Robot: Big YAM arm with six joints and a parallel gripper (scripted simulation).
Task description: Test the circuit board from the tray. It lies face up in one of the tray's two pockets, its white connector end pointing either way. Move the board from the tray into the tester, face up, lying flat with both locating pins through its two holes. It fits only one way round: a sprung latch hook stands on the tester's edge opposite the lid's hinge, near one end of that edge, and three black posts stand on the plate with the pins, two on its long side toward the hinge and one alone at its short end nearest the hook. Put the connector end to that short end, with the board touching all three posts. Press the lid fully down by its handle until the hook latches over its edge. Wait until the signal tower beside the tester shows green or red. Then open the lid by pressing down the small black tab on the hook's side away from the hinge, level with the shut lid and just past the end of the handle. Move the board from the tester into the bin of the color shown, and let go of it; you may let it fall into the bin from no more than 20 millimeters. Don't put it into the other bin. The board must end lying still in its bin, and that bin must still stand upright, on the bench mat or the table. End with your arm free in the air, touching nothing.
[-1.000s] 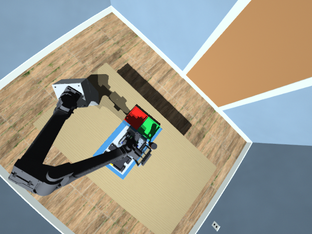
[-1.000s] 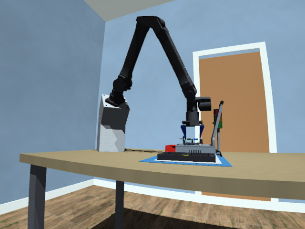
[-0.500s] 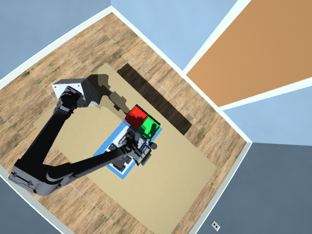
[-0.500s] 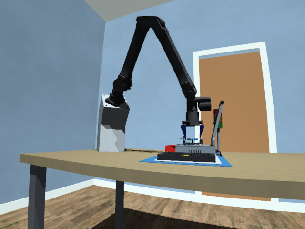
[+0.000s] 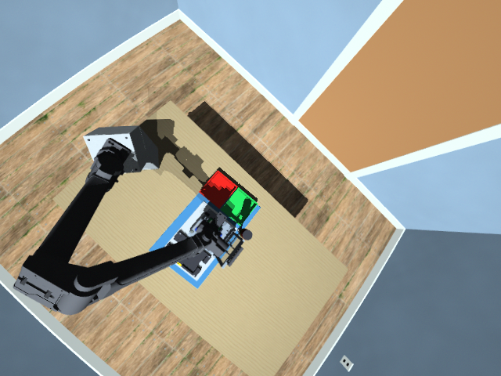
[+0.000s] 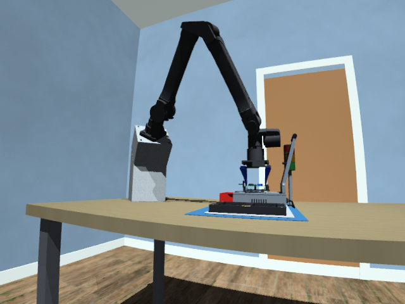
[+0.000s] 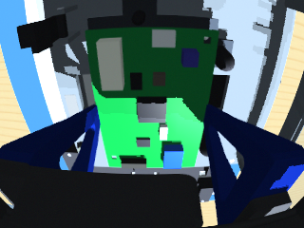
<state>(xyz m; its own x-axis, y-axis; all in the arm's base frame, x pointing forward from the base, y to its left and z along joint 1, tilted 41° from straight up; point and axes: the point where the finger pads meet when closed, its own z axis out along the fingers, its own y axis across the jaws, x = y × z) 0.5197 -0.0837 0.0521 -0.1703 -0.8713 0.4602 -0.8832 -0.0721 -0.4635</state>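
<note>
Now: hand right at the green circuit board. Round my hand: black latch hook: 50 mm behind, 70 mm to the left; then tester plate: 10 mm ahead, 10 mm to the left, 20 mm below; then tester lid: 120 mm ahead, 20 mm to the right, 90 mm above.
</note>
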